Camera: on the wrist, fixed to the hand. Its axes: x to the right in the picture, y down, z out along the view.
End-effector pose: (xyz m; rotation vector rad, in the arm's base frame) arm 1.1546 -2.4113 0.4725 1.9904 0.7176 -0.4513
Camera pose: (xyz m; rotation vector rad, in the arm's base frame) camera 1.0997 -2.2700 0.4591 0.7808 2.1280 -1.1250
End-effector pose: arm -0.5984 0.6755 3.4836 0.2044 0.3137 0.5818
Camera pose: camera -0.5813 0.6111 3.3468 -0.3371 0.2916 -0.9411
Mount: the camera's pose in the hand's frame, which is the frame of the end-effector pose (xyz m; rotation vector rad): 0.0087 -0.0991 -0.1152 -0.2894 -0.0032 -1.5835
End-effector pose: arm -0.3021 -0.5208 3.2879 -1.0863 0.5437 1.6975
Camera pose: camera -0.1660 -0.5661 3.2370 -1.1534 -0.5484 0.3454
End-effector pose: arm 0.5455 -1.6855 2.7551 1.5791 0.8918 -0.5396
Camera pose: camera 0.4572 -1.5694 2.7116 0.3194 2.0249 -1.3772
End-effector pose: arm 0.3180 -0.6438 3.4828 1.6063 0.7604 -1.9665
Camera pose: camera 0.3311 -0.4929 3.4679 -0.4800 -1.8981 1.7181
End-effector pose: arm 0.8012 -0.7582 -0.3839 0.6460 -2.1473 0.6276
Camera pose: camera 0.9212 -0.7628 -0.2903 1.7708 -1.0707 -0.5336
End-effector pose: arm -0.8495 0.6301 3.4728 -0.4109 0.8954 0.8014
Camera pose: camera -0.8317 0.4983 3.3989 -1.1443 0.2235 -0.5511
